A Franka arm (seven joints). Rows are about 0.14 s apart.
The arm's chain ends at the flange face. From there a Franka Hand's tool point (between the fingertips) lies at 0.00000 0.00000 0.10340 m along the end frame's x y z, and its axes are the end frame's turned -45 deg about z.
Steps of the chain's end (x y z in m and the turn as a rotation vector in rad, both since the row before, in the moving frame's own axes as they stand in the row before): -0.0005, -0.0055, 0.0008, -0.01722, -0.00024, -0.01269; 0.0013, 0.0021, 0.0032, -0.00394, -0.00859, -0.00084; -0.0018, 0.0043, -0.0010, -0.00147, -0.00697, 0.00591; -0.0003, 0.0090, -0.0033, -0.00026, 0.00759, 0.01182; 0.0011, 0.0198, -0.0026, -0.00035, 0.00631, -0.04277; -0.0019, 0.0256, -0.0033, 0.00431, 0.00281, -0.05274; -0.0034, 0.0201, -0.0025, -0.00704, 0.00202, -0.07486; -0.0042, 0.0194, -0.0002, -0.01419, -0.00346, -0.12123
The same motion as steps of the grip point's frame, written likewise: 0.0023, -0.0030, 0.0008, -0.01201, -0.01235, -0.01269; -0.0015, 0.0021, 0.0032, 0.00329, -0.00886, -0.00084; -0.0049, 0.0014, -0.0010, 0.00389, -0.00597, 0.00591; -0.0060, 0.0067, -0.0033, -0.00555, 0.00518, 0.01182; -0.0128, 0.0153, -0.0026, -0.00471, 0.00421, -0.04277; -0.0189, 0.0166, -0.0033, 0.00106, 0.00503, -0.05274; -0.0170, 0.0125, -0.0025, -0.00641, -0.00355, -0.07486; -0.0179, 0.0116, -0.0002, -0.00759, -0.01248, -0.12123
